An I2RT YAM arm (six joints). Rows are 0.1 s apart.
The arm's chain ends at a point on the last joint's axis. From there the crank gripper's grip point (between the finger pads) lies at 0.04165 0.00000 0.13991 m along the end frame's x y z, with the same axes.
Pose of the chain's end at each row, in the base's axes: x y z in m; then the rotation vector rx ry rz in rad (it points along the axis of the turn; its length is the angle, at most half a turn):
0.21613 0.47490 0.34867 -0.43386 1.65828 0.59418
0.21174 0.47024 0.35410 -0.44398 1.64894 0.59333
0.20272 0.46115 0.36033 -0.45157 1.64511 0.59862
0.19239 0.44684 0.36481 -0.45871 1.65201 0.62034
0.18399 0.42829 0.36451 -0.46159 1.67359 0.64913
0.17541 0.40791 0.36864 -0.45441 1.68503 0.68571
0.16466 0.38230 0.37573 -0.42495 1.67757 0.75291
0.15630 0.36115 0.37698 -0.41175 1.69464 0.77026
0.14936 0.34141 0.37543 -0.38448 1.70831 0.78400
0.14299 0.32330 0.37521 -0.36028 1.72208 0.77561
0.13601 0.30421 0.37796 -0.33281 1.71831 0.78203
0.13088 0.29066 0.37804 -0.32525 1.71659 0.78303
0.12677 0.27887 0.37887 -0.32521 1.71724 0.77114
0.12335 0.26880 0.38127 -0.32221 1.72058 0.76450
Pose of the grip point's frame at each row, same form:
0.31957 0.56129 0.29258 -0.43386 1.65828 0.59418
0.31518 0.55712 0.29879 -0.44398 1.64894 0.59333
0.30560 0.54889 0.30531 -0.45157 1.64511 0.59862
0.29306 0.53668 0.30910 -0.45871 1.65201 0.62034
0.28139 0.52037 0.30667 -0.46159 1.67359 0.64913
0.26995 0.50276 0.31053 -0.45441 1.68503 0.68571
0.25618 0.48215 0.32130 -0.42495 1.67757 0.75291
0.24636 0.46174 0.32147 -0.41175 1.69464 0.77026
0.23917 0.44206 0.31964 -0.38448 1.70831 0.78400
0.23401 0.42225 0.31834 -0.36028 1.72208 0.77561
0.22825 0.40288 0.32260 -0.33281 1.71831 0.78203
0.22355 0.38919 0.32315 -0.32525 1.71659 0.78303
0.22028 0.37636 0.32355 -0.32521 1.71724 0.77114
0.21731 0.36557 0.32544 -0.32221 1.72058 0.76450

